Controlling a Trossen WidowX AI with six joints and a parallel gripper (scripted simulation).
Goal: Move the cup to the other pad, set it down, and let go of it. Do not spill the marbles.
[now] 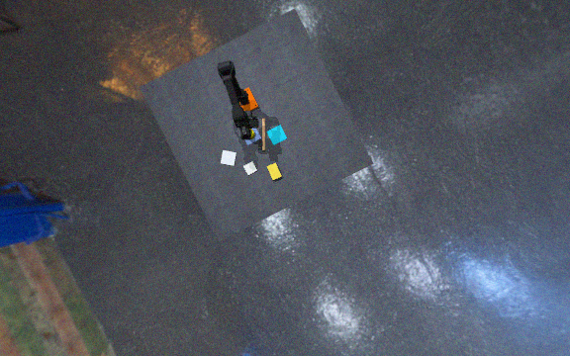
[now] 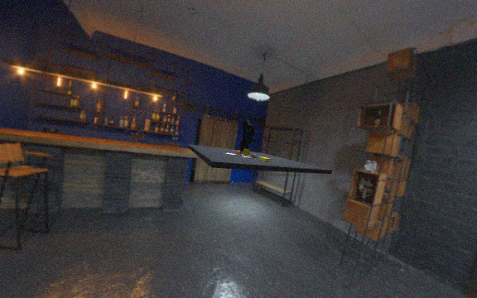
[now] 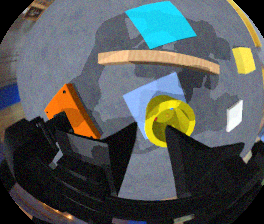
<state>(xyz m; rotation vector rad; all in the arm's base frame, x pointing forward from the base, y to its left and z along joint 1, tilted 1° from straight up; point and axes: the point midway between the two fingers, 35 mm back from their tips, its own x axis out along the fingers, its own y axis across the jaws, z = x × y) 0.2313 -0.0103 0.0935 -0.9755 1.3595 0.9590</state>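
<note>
Now: the yellow cup 50 mm below my gripper tip, 20 mm ahead of it and 10 mm to the right of it. Also, from my gripper tip: wooden stick: 80 mm to the left, 80 mm below, 50 mm ahead; light blue pad: 90 mm below, 20 mm ahead, 10 mm to the right.
</note>
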